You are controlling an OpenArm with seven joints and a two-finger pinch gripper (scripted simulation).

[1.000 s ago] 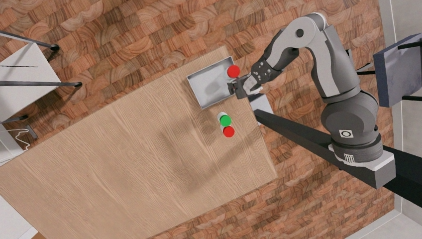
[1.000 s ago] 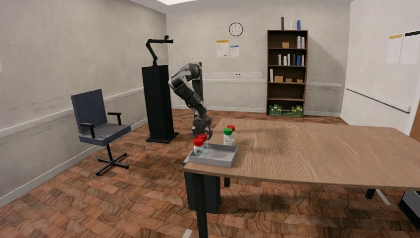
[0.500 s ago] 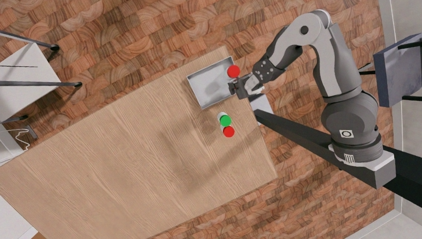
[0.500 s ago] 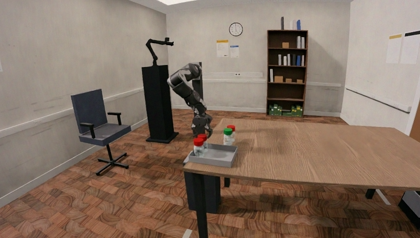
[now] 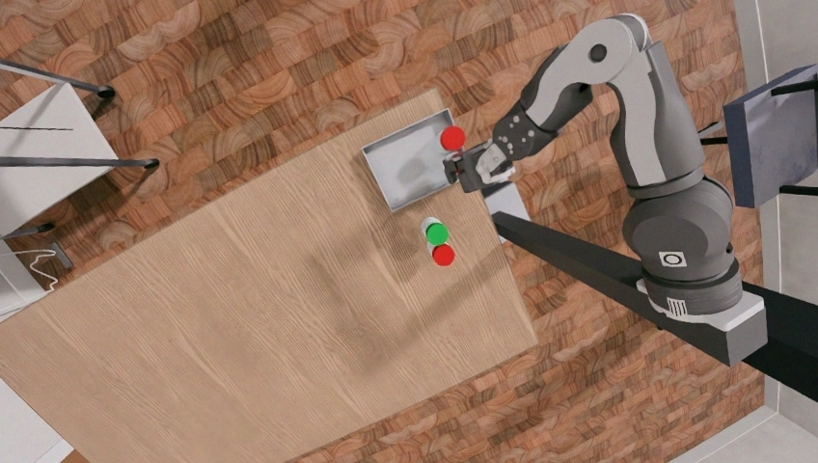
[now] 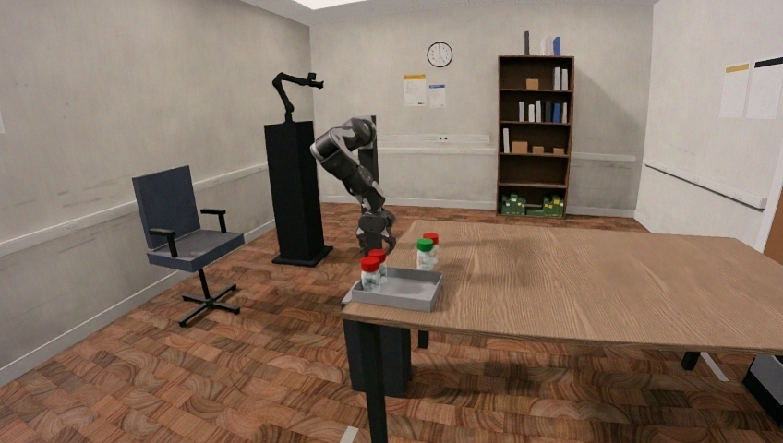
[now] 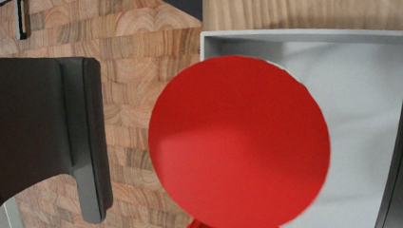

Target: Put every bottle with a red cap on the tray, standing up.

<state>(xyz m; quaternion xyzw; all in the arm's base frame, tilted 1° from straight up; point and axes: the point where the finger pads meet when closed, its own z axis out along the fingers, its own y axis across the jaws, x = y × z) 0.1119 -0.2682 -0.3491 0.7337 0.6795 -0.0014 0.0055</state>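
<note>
Now: hand 130 mm short of the green-capped bottle, 120 mm to the right of it and 70 mm above it. Also, from my hand: grey tray 100 mm below, 80 mm ahead, 50 mm to the right.
</note>
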